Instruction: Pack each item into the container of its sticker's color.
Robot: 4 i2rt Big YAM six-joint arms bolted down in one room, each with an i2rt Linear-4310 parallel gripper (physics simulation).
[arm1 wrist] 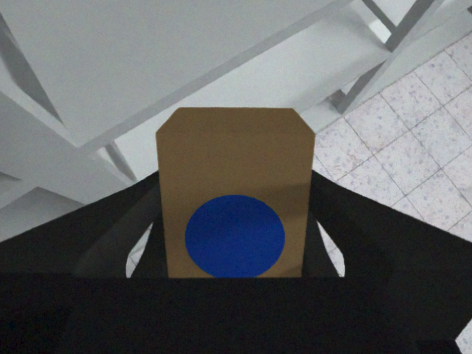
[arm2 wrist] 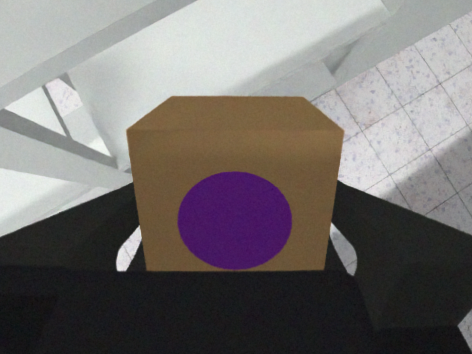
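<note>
A brown box with a round blue sticker (arm1 wrist: 235, 165) fills the middle of the arm1 wrist view. The arm1 gripper (arm1 wrist: 236, 200) is shut on it, with a black finger against each side. A wider brown box with a round purple sticker (arm2 wrist: 235, 152) fills the middle of the arm2 wrist view. The arm2 gripper (arm2 wrist: 235, 205) is shut on it, one finger at each side. Both boxes are held above the floor. The undersides of the boxes are hidden. No container shows in either view. The arm3 and arm4 grippers do not show.
Pale grey furniture with flat tops and posts (arm1 wrist: 175, 50) (arm2 wrist: 200, 45) stands behind and below the held boxes in both views. Speckled tiled floor (arm1 wrist: 400, 135) (arm2 wrist: 400, 110) shows at the right, with a shadow across it in the arm2 wrist view.
</note>
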